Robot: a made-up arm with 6 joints. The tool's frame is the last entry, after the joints.
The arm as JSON. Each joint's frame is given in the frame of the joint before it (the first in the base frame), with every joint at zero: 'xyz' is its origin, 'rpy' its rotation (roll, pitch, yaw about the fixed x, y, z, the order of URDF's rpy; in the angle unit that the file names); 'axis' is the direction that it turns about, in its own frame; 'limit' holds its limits. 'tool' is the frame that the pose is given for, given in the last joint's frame.
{
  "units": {
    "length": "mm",
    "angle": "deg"
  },
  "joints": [
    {
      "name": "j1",
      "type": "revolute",
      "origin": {
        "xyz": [
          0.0,
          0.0,
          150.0
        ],
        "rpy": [
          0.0,
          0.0,
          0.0
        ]
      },
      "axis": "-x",
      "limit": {
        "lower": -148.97,
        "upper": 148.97
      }
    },
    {
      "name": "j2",
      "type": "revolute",
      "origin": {
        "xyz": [
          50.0,
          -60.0,
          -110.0
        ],
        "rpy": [
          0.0,
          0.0,
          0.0
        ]
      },
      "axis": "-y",
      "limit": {
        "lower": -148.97,
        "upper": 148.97
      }
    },
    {
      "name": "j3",
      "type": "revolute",
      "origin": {
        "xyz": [
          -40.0,
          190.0,
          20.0
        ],
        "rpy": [
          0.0,
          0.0,
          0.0
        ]
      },
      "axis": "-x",
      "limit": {
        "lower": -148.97,
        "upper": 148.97
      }
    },
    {
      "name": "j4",
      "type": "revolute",
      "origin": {
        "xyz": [
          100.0,
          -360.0,
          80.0
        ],
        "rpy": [
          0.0,
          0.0,
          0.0
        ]
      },
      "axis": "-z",
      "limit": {
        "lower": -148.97,
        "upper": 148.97
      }
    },
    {
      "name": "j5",
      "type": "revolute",
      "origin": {
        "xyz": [
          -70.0,
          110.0,
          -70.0
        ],
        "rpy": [
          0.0,
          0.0,
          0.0
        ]
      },
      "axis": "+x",
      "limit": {
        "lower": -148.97,
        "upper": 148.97
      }
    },
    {
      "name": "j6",
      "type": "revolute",
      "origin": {
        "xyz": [
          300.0,
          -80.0,
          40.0
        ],
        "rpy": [
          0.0,
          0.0,
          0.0
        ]
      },
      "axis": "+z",
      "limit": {
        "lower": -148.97,
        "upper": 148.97
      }
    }
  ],
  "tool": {
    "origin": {
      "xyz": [
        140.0,
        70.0,
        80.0
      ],
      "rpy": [
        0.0,
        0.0,
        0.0
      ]
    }
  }
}
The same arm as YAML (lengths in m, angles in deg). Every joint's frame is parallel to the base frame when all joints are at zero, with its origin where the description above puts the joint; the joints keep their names.
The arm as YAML. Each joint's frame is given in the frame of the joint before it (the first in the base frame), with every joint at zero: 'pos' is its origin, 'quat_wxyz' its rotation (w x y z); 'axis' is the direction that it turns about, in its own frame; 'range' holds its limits. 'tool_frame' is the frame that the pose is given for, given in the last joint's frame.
length_unit: m
angle_unit: deg
joints:
  - joint: j1
    pos: [0.0, 0.0, 0.15]
    quat_wxyz: [1.0, 0.0, 0.0, 0.0]
    axis: [-1.0, 0.0, 0.0]
    range: [-148.97, 148.97]
  - joint: j2
    pos: [0.05, -0.06, -0.11]
    quat_wxyz: [1.0, 0.0, 0.0, 0.0]
    axis: [0.0, -1.0, 0.0]
    range: [-148.97, 148.97]
  - joint: j3
    pos: [-0.04, 0.19, 0.02]
    quat_wxyz: [1.0, 0.0, 0.0, 0.0]
    axis: [-1.0, 0.0, 0.0]
    range: [-148.97, 148.97]
  - joint: j4
    pos: [0.1, -0.36, 0.08]
    quat_wxyz: [1.0, 0.0, 0.0, 0.0]
    axis: [0.0, 0.0, -1.0]
    range: [-148.97, 148.97]
  - joint: j5
    pos: [-0.07, 0.11, -0.07]
    quat_wxyz: [1.0, 0.0, 0.0, 0.0]
    axis: [1.0, 0.0, 0.0]
    range: [-148.97, 148.97]
  - joint: j6
    pos: [0.3, -0.08, 0.04]
    quat_wxyz: [1.0, 0.0, 0.0, 0.0]
    axis: [0.0, 0.0, 1.0]
    range: [-148.97, 148.97]
tool_frame:
  pos: [0.14, 0.07, 0.08]
  quat_wxyz: [1.0, 0.0, 0.0, 0.0]

